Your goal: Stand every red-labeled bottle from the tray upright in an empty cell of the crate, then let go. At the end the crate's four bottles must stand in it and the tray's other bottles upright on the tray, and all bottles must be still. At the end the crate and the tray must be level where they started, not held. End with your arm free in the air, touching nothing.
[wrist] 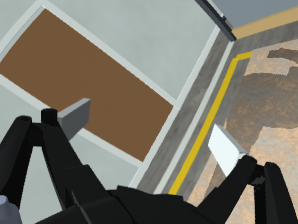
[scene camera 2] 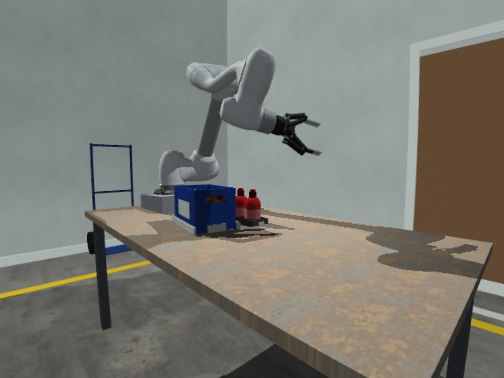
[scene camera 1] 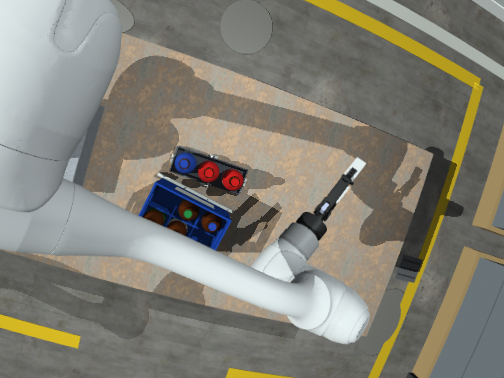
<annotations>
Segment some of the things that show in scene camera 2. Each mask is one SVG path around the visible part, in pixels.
My gripper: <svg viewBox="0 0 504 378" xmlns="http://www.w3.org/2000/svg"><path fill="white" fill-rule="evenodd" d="M276 115L276 125L271 134L282 135L284 137L282 143L287 144L301 156L305 152L317 156L322 153L320 150L306 147L294 133L295 126L303 123L303 121L305 124L317 128L321 122L309 119L308 116L305 116L305 113L286 113L284 117Z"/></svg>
A blue crate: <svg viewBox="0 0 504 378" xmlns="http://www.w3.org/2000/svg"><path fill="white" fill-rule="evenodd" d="M174 186L175 216L195 227L196 234L208 233L207 226L226 223L226 230L236 229L236 188L212 184ZM225 195L226 202L205 203L209 196Z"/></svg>
</annotations>
